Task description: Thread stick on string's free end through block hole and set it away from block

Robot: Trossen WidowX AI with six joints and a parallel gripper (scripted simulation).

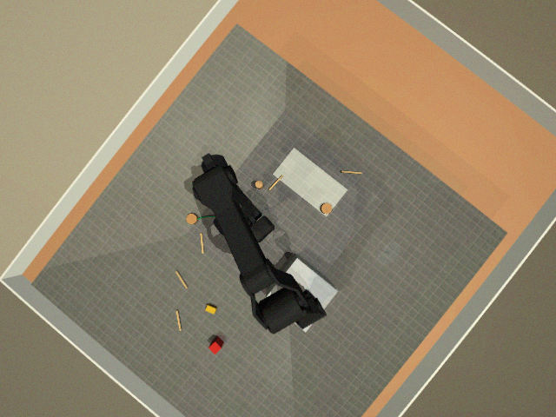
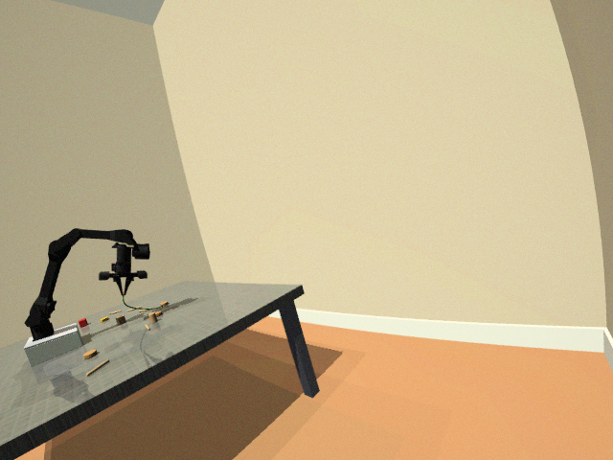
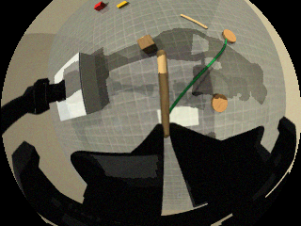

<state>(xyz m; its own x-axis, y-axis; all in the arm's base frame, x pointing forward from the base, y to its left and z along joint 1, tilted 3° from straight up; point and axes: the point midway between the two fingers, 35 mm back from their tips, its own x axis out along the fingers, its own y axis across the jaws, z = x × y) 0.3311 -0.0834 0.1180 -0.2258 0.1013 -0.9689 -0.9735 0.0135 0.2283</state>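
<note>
My gripper tip is now 1 cm to the right of the thin wooden stick. Round my gripper tip: yellow cube 37 cm to the left, 13 cm below, 12 cm behind; round button 18 cm to the left, 17 cm ahead, 13 cm below; wooden block 14 cm to the left, 12 cm below, 4 cm behind.
</note>
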